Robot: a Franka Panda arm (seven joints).
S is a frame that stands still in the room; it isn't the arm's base.
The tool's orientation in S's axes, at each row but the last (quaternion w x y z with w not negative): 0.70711 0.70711 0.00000 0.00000; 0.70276 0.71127 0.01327 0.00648; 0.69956 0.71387 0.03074 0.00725; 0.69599 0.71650 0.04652 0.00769; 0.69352 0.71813 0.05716 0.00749
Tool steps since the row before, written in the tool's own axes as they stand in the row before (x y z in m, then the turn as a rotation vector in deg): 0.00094 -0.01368 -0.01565 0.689 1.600 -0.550; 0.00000 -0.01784 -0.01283 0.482 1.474 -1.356; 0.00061 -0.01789 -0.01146 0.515 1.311 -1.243; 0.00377 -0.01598 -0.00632 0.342 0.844 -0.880; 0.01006 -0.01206 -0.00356 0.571 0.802 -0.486
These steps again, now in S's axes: 0.00094 0.01565 -0.01368 0.689 0.550 1.600; -0.00053 0.01304 -0.01768 0.458 1.351 1.486; -0.00061 0.01182 -0.01765 0.492 1.243 1.319; 0.00238 0.00702 -0.01596 0.321 0.881 0.851; 0.00881 0.00485 -0.01258 0.581 0.511 0.779
